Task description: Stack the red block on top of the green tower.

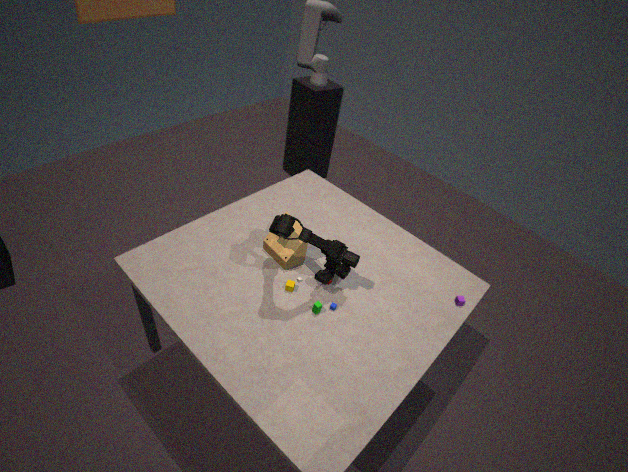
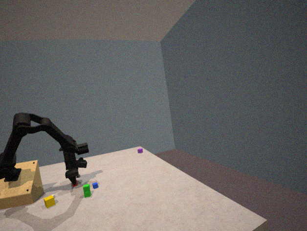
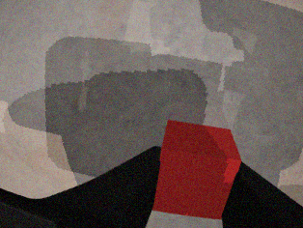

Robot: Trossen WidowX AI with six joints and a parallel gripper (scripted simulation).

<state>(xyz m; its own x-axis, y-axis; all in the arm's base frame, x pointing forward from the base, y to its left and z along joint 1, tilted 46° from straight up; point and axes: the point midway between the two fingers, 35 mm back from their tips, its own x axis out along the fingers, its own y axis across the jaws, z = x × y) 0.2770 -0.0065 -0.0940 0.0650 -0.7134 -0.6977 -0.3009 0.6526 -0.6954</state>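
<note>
Right now my gripper tip is 15 cm to the left of the green block, 11 cm short of it and 3 cm below it. Round my gripper tip: blue cube (13 cm ahead, 8 cm to the right); then yellow cube (18 cm to the right, 6 cm behind, 1 cm above); then red block (right at my gripper tip).
</note>
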